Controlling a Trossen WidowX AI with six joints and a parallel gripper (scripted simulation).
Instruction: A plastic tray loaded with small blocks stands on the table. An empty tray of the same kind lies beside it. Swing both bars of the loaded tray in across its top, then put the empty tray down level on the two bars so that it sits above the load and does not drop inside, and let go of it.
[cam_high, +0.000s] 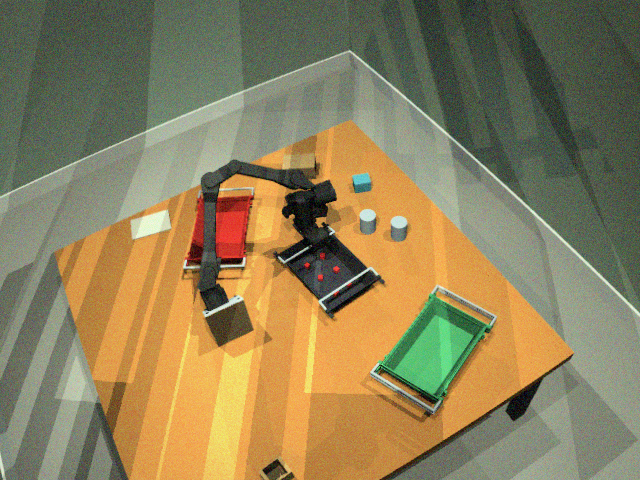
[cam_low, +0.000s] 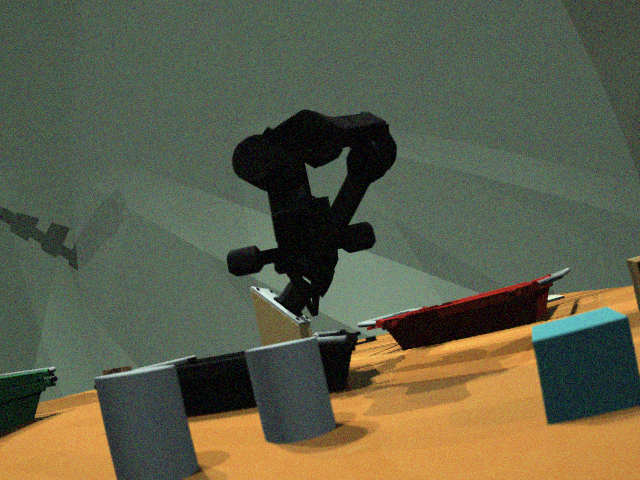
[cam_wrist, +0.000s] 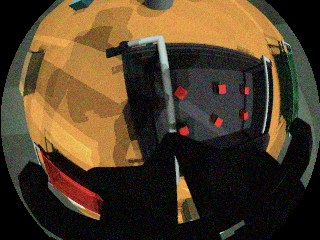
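Now: gripper tip 25 cm to the right of the red tray, 21 cm past it and 4 cm above it. The rest, counted from my gripper tip: white sheet 47 cm to the left, 42 cm behind, 9 cm below; small crate 60 cm to the right, 44 cm behind, 7 cm below; teal cube 32 cm ahead, 18 cm to the left, 7 cm below.
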